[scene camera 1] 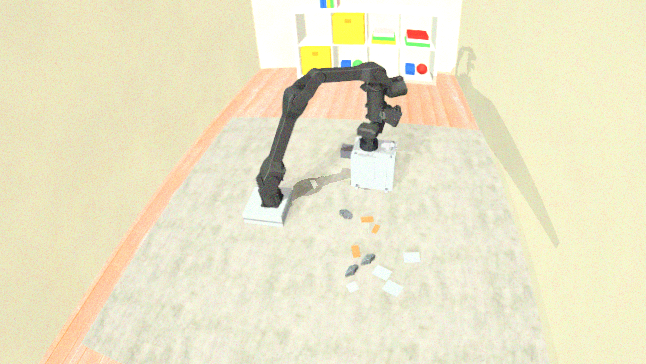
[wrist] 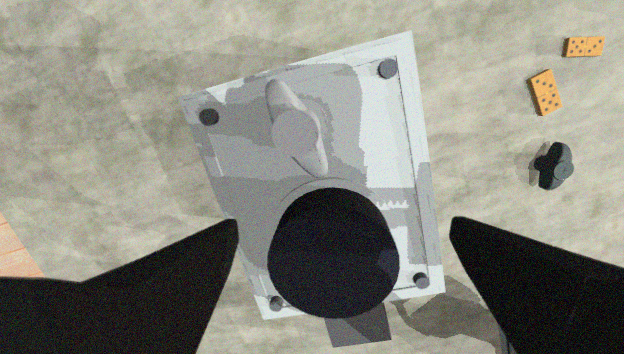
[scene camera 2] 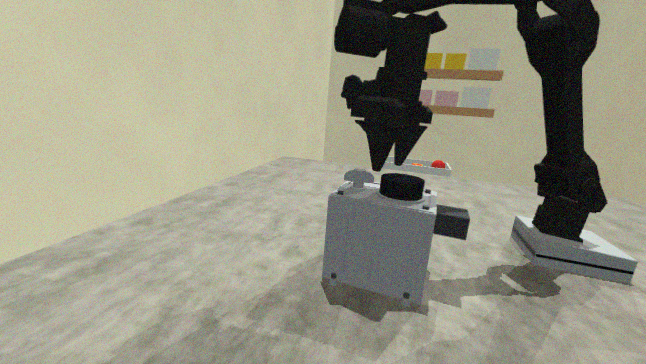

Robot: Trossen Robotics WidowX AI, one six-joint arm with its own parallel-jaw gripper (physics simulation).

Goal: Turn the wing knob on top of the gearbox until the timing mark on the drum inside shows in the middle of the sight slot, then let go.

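Frame: origin at the arm's base, x ahead, y left, z up, level; millimetres.
Where they show: gripper, fingertip midpoint: (scene camera 1: 375, 140) (wrist: 343, 228) (scene camera 2: 387, 168); arm's base, link origin: (scene camera 1: 272, 200) (scene camera 2: 555, 231).
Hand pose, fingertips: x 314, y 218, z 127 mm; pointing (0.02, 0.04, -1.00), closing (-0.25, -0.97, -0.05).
Each offset is from my fingertips to the top centre of the thing. "spot": to the spot under its first point. Level surfaces: height alone.
The pale gearbox @(25 mm back, 11 mm left, 3 mm down) (scene camera 1: 373, 172) (scene camera 2: 377, 240) (wrist: 387, 150) stands upright on the mat. Its grey wing knob @(42 mm ahead, 9 mm left, 7 mm down) (scene camera 2: 358, 177) (wrist: 295, 132) is on top, beside a taller round black cap (scene camera 1: 369, 145) (scene camera 2: 402, 187) (wrist: 332, 252). In the wrist view the wings run from upper left to lower right. My gripper (scene camera 2: 388, 166) (wrist: 343, 228) is open and empty, pointing down above the gearbox. In the wrist view its fingertips are apart on either side of the cap, and the knob is beyond their line. The sight slot and timing mark do not show.
A dark block @(spot: 101 mm back, 8 mm right, 52 mm down) (scene camera 1: 346, 151) (scene camera 2: 452, 222) (wrist: 359, 325) sticks out from the gearbox's side. Orange dominoes @(1 mm ahead, 205 mm right, 168 mm down) (scene camera 1: 367, 219) (wrist: 545, 92), dark grey pieces @(71 mm back, 203 mm right, 147 mm down) (scene camera 1: 345, 214) (wrist: 554, 166) and white cards @(156 mm ahead, 341 mm right, 172 mm down) (scene camera 1: 412, 257) lie on the mat @(175 mm down) (scene camera 1: 225, 280). A low tray (scene camera 2: 442, 171) holds a red ball.
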